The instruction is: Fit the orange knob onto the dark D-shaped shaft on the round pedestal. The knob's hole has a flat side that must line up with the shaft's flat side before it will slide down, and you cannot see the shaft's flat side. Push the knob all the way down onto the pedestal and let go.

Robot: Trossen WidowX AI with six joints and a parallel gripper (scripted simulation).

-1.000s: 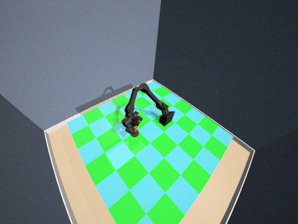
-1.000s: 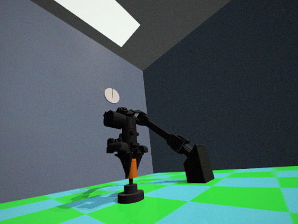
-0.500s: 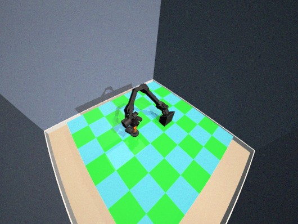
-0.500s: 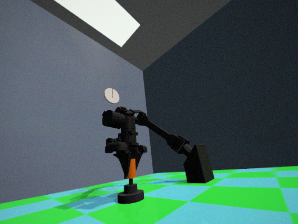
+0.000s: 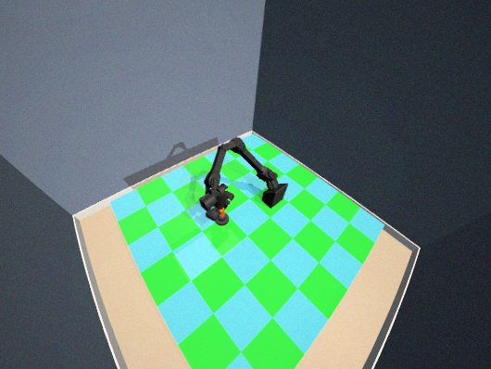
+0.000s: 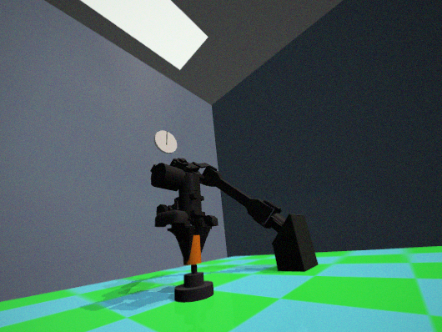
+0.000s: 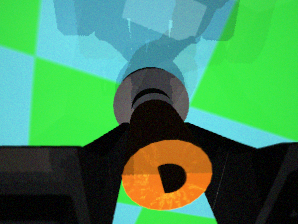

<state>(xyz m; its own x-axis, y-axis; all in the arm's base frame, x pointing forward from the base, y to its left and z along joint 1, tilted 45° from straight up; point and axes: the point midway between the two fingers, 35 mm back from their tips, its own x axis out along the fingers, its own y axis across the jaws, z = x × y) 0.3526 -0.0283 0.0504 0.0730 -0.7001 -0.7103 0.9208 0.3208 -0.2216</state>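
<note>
Right now my gripper tip is 20 mm below the orange knob. Round my gripper tip: pedestal: 40 mm below.
</note>
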